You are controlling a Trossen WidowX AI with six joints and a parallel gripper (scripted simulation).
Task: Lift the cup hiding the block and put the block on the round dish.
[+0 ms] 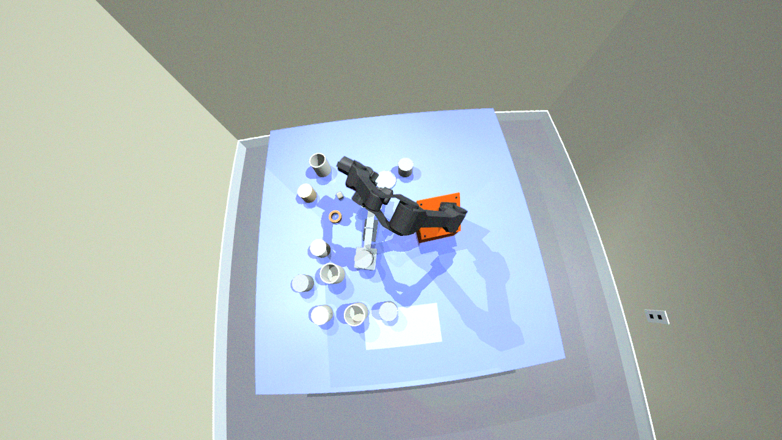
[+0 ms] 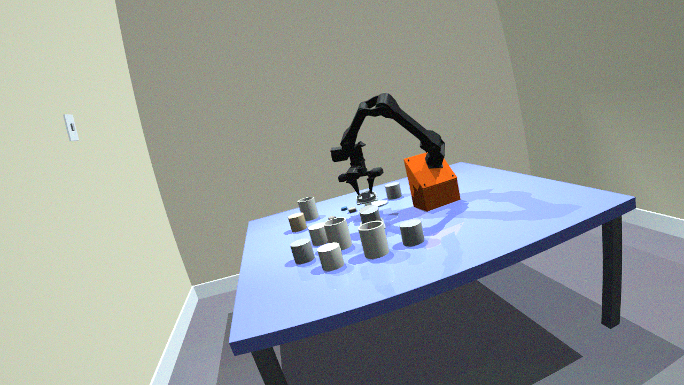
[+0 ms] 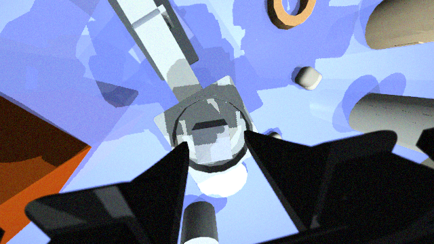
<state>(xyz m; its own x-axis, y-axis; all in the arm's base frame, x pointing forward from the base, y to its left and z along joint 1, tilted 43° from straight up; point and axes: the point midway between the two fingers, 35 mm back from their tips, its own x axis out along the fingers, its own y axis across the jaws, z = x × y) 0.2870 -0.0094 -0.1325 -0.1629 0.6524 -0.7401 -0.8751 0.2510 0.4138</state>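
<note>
Now: gripper tip 120 mm to the left of the round white dish, 90 mm above it and 60 mm past it. From my gripper tip the other things lie so: blue piece (190 mm to the right, 90 mm ahead, 80 mm below); tan cup (300 mm ahead, 70 mm to the right, 50 mm below).
</note>
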